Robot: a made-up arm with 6 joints. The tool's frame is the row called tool.
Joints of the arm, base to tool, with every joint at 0 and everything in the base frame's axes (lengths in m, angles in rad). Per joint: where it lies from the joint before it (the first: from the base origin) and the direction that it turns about. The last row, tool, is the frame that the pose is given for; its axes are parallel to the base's.
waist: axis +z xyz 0 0 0.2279
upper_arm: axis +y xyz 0 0 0
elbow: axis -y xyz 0 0 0.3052
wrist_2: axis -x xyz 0 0 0
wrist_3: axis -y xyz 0.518 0 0
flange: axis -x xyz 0 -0.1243 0
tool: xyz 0 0 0
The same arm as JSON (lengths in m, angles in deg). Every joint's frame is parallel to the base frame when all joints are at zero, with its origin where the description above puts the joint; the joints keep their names.
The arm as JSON. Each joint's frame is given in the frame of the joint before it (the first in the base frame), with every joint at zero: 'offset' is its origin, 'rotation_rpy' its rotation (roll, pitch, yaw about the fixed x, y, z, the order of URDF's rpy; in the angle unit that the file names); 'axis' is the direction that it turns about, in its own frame. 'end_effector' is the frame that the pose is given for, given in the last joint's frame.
{"length_unit": "m", "angle_unit": "deg", "chain": [
  {"id": "waist", "offset": [0.0, 0.0, 0.2279], "rotation_rpy": [0.0, 0.0, 0.0], "axis": [0.0, 0.0, 1.0]},
  {"id": "upper_arm", "offset": [0.0, 0.0, 0.0], "rotation_rpy": [0.0, 0.0, 0.0], "axis": [0.0, 1.0, 0.0]},
  {"id": "elbow", "offset": [0.0, 0.0, 0.3052], "rotation_rpy": [0.0, 0.0, 0.0], "axis": [0.0, -1.0, 0.0]},
  {"id": "wrist_2", "offset": [0.0, 0.0, 0.0], "rotation_rpy": [0.0, 0.0, 0.0], "axis": [-1.0, 0.0, 0.0]},
  {"id": "wrist_3", "offset": [0.518, 0.0, 0.0], "rotation_rpy": [0.0, 0.0, 0.0], "axis": [0.0, -1.0, 0.0]},
  {"id": "flange", "offset": [0.0, -0.1243, 0.0], "rotation_rpy": [0.0, 0.0, 0.0], "axis": [-1.0, 0.0, 0.0]}
], "end_effector": {"offset": [0.0, 0.0, 0.0], "rotation_rpy": [0.0, 0.0, 0.0]}}

